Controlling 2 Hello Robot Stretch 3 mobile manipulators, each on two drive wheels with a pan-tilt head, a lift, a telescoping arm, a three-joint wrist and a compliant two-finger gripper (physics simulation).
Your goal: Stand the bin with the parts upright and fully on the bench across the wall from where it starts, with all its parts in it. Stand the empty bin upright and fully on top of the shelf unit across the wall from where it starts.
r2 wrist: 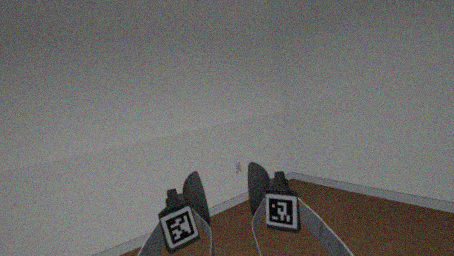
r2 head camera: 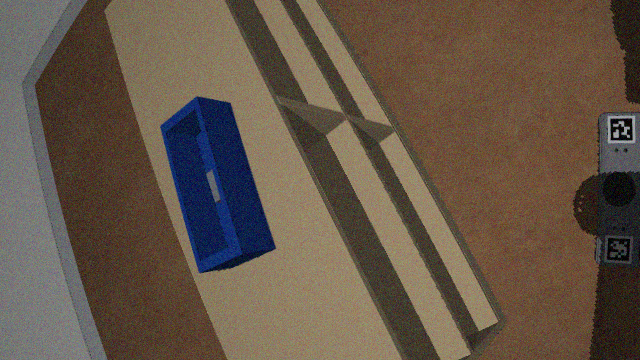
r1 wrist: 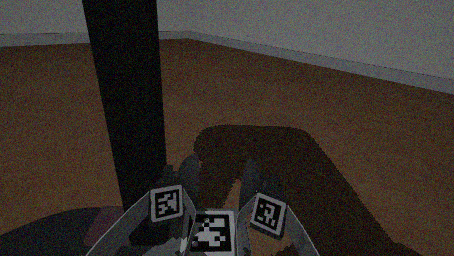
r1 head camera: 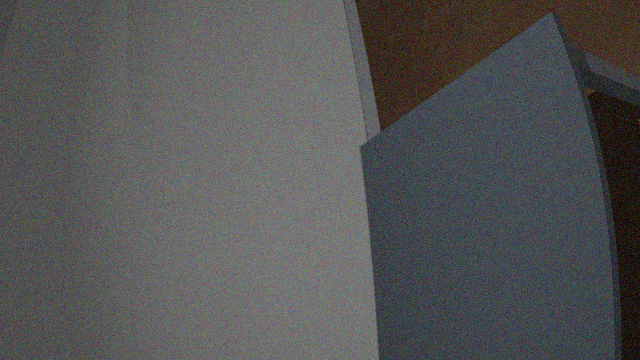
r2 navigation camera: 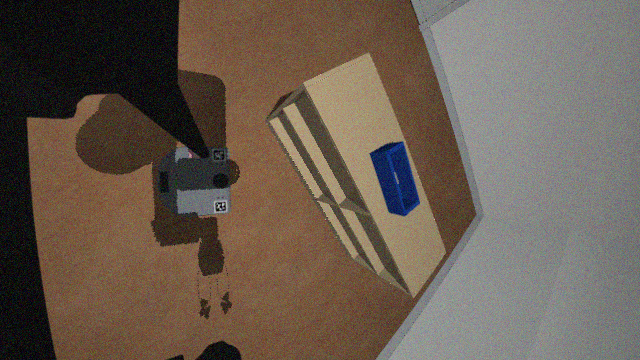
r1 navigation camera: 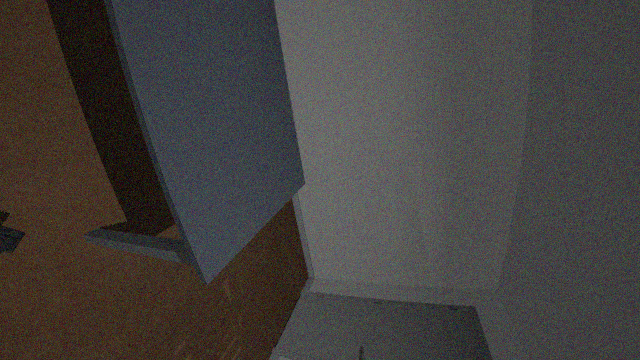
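Note:
A blue open-topped bin [r2 head camera: 257,200] [r2 navigation camera: 387,182] stands upright on top of the tan shelf unit [r2 head camera: 300,300] [r2 navigation camera: 350,100], near its back edge. A small pale patch shows at its inner long wall; no loose parts can be made out inside. A blue-grey bench top [r1 head camera: 490,200] [r1 navigation camera: 210,125] shows beside a wall in r1's head and navigation views. The other bin does not show. My r1 gripper [r1 wrist: 220,169] is open, low above the floor beside its own mast. My r2 gripper [r2 wrist: 224,169] is open, facing a wall corner, with nothing between its fingers.
The r2 base [r2 navigation camera: 202,200] stands on the floor in front of the shelf unit's open side. The r1 mast [r1 wrist: 130,100] rises left of its gripper. Walls stand close behind the bench and shelf unit. A grey panel [r1 navigation camera: 390,327] stands beyond the bench.

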